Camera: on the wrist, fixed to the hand. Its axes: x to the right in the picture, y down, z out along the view.
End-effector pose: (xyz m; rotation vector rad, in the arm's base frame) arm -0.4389 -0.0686 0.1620 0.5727 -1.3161 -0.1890
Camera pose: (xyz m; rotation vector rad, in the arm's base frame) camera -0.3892 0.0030 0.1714 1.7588 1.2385 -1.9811
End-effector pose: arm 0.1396 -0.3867 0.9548 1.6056 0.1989 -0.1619
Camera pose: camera 0.1405 -0.3228 1.0148 0.1588 -2.6655 1.4677
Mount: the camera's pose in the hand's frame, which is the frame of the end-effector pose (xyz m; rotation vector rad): -0.0109 0.0561 -0.0665 -0.0682 0.7830 -2.9536
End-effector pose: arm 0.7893 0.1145 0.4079 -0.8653 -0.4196 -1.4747
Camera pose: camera 0.8252 0.0673 0.3433 -0.7369 0.4630 1.7542
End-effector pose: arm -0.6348 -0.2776 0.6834 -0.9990 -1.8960 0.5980
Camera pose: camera -0.5513 -0.2544 0.6702 1.6136 -0.7792 -1.3349
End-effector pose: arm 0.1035 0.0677 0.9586 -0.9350 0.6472 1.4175
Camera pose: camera 0.0576 0.0009 0.9251 -1.0930 -0.5616 -1.5813
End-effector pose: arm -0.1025 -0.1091 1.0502 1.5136 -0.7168 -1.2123
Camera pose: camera -0.0356 -0.0933 1.1047 -1.1059 -1.8865 0.9244
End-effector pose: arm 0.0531 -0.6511 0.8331 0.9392 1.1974 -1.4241
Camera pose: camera 0.1075 -0.5837 0.8191 0.7282 -1.2167 0.9061
